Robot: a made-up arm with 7 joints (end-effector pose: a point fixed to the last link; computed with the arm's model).
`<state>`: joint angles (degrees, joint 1 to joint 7).
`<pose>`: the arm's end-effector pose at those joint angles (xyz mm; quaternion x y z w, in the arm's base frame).
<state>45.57 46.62 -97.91 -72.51 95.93 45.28 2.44</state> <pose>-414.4 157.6 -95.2 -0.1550 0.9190 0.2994 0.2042</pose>
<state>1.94 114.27 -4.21 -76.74 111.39 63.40 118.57</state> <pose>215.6 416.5 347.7 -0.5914 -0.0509 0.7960 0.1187</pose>
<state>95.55 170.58 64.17 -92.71 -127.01 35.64 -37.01</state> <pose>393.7 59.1 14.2 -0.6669 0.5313 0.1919 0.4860</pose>
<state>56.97 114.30 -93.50 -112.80 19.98 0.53 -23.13</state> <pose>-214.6 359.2 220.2 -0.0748 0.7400 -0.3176 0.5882</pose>
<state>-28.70 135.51 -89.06 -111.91 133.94 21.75 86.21</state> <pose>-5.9 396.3 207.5 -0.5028 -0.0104 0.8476 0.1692</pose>
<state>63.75 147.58 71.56 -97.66 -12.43 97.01 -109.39</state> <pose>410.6 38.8 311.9 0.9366 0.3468 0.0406 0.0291</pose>
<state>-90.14 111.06 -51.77 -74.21 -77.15 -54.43 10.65</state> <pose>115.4 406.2 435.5 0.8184 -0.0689 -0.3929 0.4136</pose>
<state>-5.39 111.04 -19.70 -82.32 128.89 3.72 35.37</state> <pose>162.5 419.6 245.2 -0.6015 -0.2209 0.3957 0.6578</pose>
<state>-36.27 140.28 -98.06 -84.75 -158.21 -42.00 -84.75</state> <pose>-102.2 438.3 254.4 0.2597 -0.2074 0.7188 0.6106</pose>
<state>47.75 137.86 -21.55 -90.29 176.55 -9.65 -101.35</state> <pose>160.9 415.4 234.1 0.3175 0.1729 0.1047 0.9265</pose>
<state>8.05 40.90 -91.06 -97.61 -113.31 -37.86 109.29</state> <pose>-105.9 107.0 -237.7 -0.2032 0.4057 -0.6461 0.6137</pose>
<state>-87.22 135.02 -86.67 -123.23 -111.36 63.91 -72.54</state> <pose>95.9 344.7 191.8 -0.8163 -0.0792 -0.2754 0.5015</pose>
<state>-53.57 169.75 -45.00 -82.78 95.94 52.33 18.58</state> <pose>-154.9 256.3 526.7 0.0150 -0.3583 0.6093 0.7072</pose>
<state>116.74 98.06 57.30 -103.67 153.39 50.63 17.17</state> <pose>74.6 446.9 127.2 -0.4894 0.4099 0.6358 0.4339</pose>
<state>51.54 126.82 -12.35 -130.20 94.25 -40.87 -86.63</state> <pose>101.3 327.5 125.1 0.2339 -0.1394 -0.4208 0.8653</pose>
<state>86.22 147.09 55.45 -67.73 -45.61 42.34 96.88</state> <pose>410.1 305.6 150.2 0.3505 -0.4089 -0.0381 0.8418</pose>
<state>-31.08 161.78 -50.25 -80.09 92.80 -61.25 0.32</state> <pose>-59.5 360.3 497.7 0.2952 -0.6548 -0.1427 0.6809</pose>
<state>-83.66 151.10 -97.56 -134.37 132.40 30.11 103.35</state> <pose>-9.0 324.8 206.9 -0.7627 0.1183 0.6239 0.1227</pose>
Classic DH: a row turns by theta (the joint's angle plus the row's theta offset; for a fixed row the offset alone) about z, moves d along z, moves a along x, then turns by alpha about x. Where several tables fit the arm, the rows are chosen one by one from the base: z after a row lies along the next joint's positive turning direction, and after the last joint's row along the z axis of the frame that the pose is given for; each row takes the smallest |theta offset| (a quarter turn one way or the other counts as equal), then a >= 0, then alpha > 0; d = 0 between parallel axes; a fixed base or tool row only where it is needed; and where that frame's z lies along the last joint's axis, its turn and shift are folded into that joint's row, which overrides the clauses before.
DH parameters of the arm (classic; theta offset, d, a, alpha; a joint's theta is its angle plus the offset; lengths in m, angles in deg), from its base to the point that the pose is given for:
base (fixed): 0 0.15 -0.016 -70
joint 1: 90 0.0376 0.002 90
joint 2: 70 -0.036 0.026 -90
joint 3: -90 -0.327 0.035 -90
joint 4: 0 -0.019 -0.047 90
joint 5: 0 -0.24 -0.016 -90
joint 6: 0 0.003 0.02 90
joint 7: -53.01 0.0504 -0.0158 -49.27
tool (fixed): 91.25 -0.019 0 0

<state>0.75 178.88 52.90 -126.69 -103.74 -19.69 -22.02</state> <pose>77.8 -158.0 390.3 -0.5260 0.0782 0.1642 0.8308</pose>
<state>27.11 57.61 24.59 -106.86 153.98 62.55 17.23</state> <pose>88.4 401.7 22.8 -0.8426 0.3163 0.1317 0.4154</pose>
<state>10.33 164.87 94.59 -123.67 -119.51 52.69 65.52</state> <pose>23.4 -172.0 486.4 -0.1869 0.8022 0.2739 0.4966</pose>
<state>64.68 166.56 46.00 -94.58 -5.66 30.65 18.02</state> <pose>407.1 58.5 210.6 0.6019 -0.2185 -0.4293 0.6369</pose>
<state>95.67 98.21 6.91 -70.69 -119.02 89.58 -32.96</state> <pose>-121.2 520.7 116.0 -0.8517 0.0260 0.4089 0.3267</pose>
